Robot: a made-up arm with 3 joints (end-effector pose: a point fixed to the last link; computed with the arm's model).
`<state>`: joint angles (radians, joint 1 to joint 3).
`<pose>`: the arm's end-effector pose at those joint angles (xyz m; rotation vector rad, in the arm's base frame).
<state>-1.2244 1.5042 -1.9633</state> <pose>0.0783 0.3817 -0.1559 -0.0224 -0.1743 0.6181</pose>
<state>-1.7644 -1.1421 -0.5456</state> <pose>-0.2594 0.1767 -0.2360 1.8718 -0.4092 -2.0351</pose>
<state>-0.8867 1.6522 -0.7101</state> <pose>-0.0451 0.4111 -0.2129 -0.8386 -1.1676 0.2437</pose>
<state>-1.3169 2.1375 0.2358</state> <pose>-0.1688 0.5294 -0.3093 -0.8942 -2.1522 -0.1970</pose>
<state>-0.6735 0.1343 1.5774</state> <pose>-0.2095 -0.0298 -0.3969 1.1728 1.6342 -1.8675</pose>
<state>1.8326 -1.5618 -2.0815</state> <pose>-0.3644 0.1790 -0.2801 1.7433 2.5051 -0.2049</pose>
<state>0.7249 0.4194 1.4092</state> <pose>-0.2972 0.1389 -0.4725 -2.1640 -0.2871 1.4600</pose>
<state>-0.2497 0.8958 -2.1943</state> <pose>0.1646 0.0293 -0.2630 -0.1590 0.5220 -0.3907</pose>
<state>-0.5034 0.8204 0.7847</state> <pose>-0.1320 0.2071 -0.5066 -2.1382 -1.4305 1.1623</pose>
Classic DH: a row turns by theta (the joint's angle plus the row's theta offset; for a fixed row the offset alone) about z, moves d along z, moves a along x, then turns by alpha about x. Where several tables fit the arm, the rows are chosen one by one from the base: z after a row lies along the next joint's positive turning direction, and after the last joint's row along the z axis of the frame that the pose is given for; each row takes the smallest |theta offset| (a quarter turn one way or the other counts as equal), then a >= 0, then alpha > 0; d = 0 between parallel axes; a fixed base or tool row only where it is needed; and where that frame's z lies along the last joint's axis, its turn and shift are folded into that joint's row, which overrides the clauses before.
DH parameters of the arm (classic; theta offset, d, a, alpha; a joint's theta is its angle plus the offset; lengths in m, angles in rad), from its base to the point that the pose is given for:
base (fixed): -0.7164 0 -0.236 3.1416
joint 1: -0.7164 0.217 0.161 -1.5708
joint 2: 0.0144 0.1135 -0.124 -1.5052
joint 3: 0.5518 -0.1556 0.0891 -1.4425
tool (fixed): 0.8863 0.1819 0 0

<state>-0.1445 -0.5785 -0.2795</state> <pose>-0.1675 0.2499 -0.2713 -1.1775 0.7749 1.4572</pose>
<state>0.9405 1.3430 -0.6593</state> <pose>0.0367 -0.0297 -0.2583 -1.4935 0.2149 -1.0279</pose>
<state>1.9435 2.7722 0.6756</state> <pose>-0.3054 -0.2795 -0.1938 1.8738 -0.9639 0.5860</pose>
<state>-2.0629 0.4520 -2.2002</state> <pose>-0.1214 0.4884 -0.3189 -1.0122 0.3180 1.2672</pose>
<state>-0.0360 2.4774 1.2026</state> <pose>0.3151 0.1224 -0.3069 2.3980 0.8510 0.9333</pose>
